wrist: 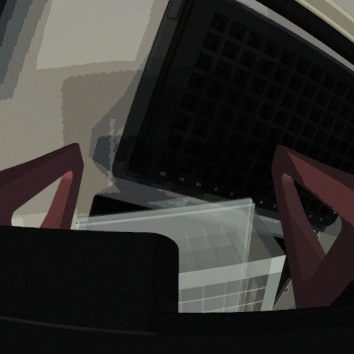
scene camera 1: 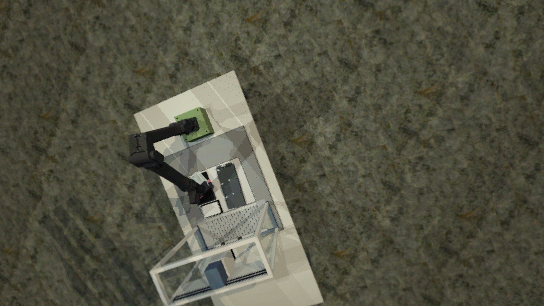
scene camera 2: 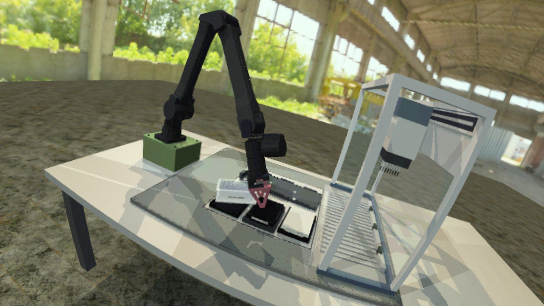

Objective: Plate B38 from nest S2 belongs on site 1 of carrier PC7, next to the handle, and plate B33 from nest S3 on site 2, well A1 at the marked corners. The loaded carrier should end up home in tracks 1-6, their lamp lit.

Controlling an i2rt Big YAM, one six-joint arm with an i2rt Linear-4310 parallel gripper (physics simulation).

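Places are measured from the arm's base along level axes (x ahead, y left, z up), in millimetres.
Pixels of known places: gripper, between the fingertips: (wrist: 176, 154) (scene camera 1: 208, 190) (scene camera 2: 261, 202); arm's base, origin of its link: (scene camera 1: 189, 125) (scene camera 2: 170, 138).
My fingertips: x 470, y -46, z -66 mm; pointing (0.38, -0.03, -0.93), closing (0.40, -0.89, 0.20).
Ahead of a thing's pixels: the offset from my fingertips to its middle.
My gripper (scene camera 1: 206, 189) (scene camera 2: 261, 199) (wrist: 176, 154) is open and empty, low over the nest row. A clear plate @(dy -34, dx -82, dz +21 mm) (scene camera 1: 200, 178) (scene camera 2: 234, 192) (wrist: 215, 240) sits askew and raised on the left nest in scene view 2. Its near part lies between the fingers' sides in the wrist view, and my gripper body hides the rest. A black plate @(dy -41, dx +33, dz +2 mm) (scene camera 2: 265, 216) (wrist: 240, 100) sits in the middle nest, close under the fingertips. A white plate @(dy -22, dx +138, dz +2 mm) (scene camera 1: 211, 209) (scene camera 2: 298, 221) sits in the right nest. The dark carrier @(dy +169, dx +13, dz -2 mm) (scene camera 1: 231, 186) (scene camera 2: 300, 192) lies beside the nests. Nest and plate labels are unreadable.
The ribbed track deck (scene camera 1: 235, 225) (scene camera 2: 345, 235) lies beyond the nests, under a white-framed gantry (scene camera 1: 205, 256) (scene camera 2: 440, 93) with a pipetting head (scene camera 1: 216, 274) (scene camera 2: 407, 135). I cannot make out a lit lamp. The arm stands on a green base (scene camera 1: 201, 127) (scene camera 2: 172, 152).
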